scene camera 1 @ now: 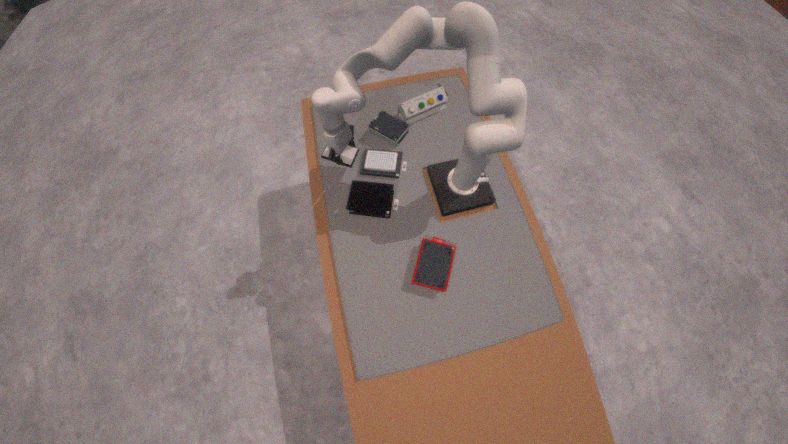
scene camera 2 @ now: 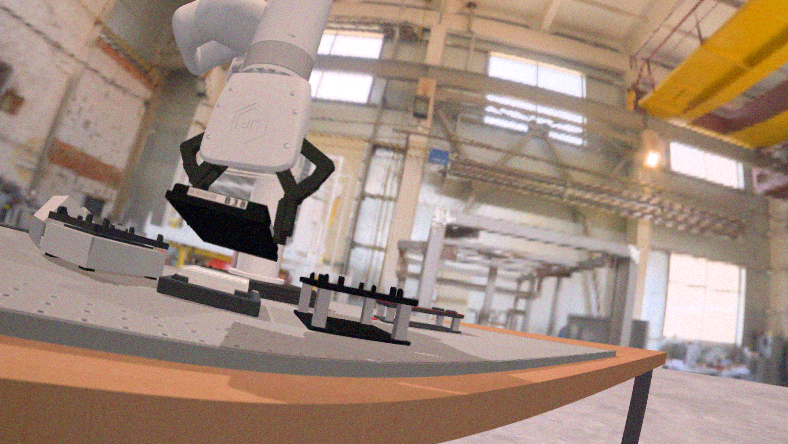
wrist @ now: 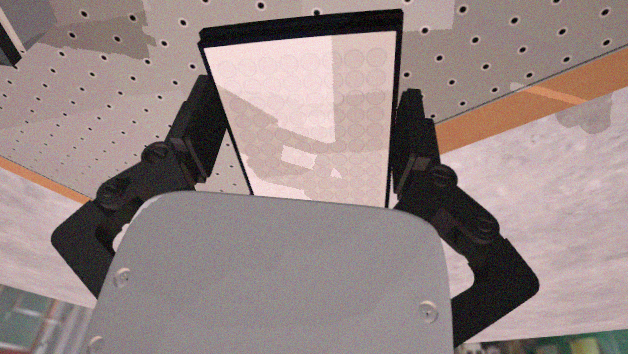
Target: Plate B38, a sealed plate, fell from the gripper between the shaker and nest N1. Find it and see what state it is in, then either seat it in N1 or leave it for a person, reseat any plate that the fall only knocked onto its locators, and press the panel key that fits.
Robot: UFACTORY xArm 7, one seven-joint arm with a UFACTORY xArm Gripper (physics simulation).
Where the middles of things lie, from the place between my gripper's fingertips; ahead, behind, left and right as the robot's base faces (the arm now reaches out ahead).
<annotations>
The plate B38 (scene camera 2: 240, 225) is 20 mm ahead of my hand and 10 mm to the right of it.
</annotations>
